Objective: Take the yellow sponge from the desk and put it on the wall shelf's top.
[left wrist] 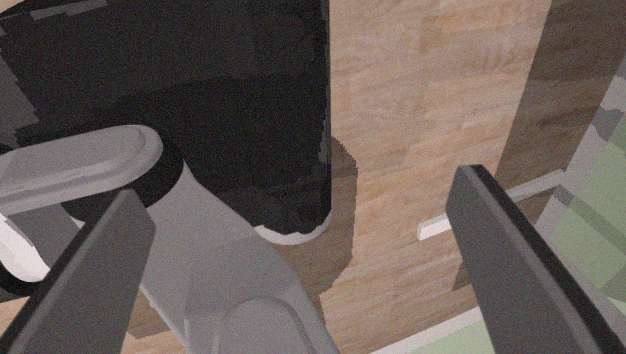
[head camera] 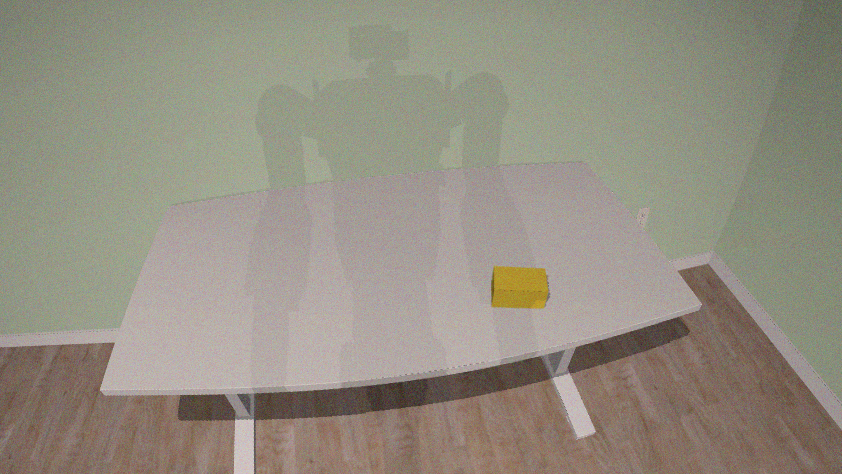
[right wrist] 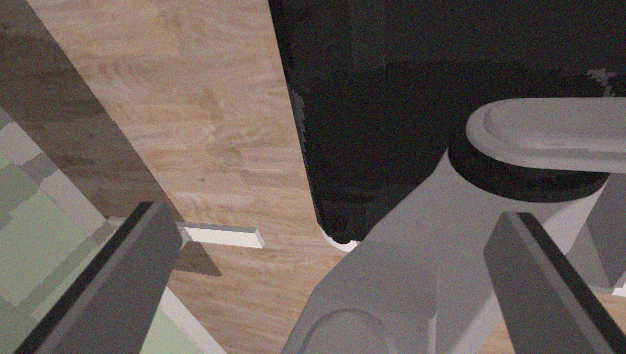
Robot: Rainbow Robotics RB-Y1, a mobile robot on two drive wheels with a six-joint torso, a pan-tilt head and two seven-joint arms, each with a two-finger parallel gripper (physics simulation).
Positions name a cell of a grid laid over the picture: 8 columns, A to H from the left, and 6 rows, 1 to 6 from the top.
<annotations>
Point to a desk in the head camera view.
D4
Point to a desk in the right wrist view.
At C4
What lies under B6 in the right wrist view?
My right gripper.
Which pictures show the yellow sponge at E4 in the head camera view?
The head camera view only.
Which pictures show my left gripper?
The left wrist view only.
</annotations>
